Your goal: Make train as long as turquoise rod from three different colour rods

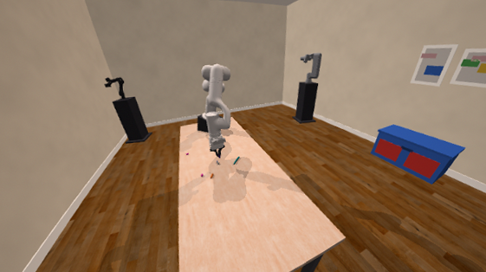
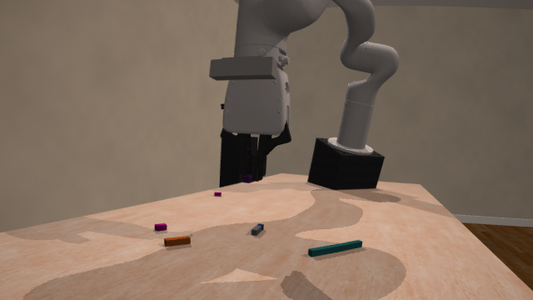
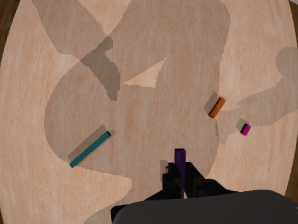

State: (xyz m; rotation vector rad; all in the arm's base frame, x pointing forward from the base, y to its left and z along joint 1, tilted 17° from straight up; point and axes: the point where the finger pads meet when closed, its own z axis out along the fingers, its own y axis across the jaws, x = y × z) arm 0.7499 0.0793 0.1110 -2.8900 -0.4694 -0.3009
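Right now my hand is 120 mm above the grey rod, 40 mm past it and 20 mm to the left of it. Round my hand: orange rod (120 mm below, 100 mm ahead, 60 mm to the right); purple rod (20 mm below); blue rod (120 mm below, 60 mm behind, 20 mm to the right).
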